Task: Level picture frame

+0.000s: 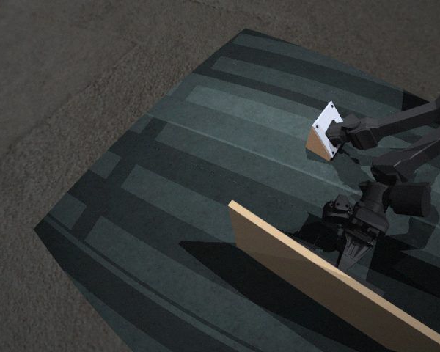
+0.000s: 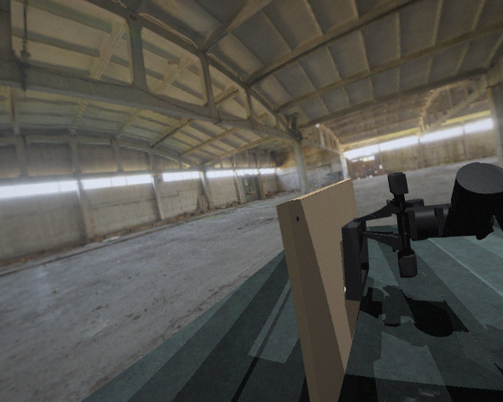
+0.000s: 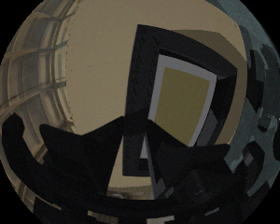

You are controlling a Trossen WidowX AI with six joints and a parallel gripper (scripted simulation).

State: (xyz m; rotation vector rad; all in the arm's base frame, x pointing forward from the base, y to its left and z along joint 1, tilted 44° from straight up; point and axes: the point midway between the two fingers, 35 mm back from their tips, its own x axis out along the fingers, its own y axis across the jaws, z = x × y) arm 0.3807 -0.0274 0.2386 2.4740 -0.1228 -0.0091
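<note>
My gripper tip is now 5 cm above the picture frame and 1 cm short of it. Round my gripper tip: tan wall board 6 cm below, 2 cm to the left, 2 cm ahead.
</note>
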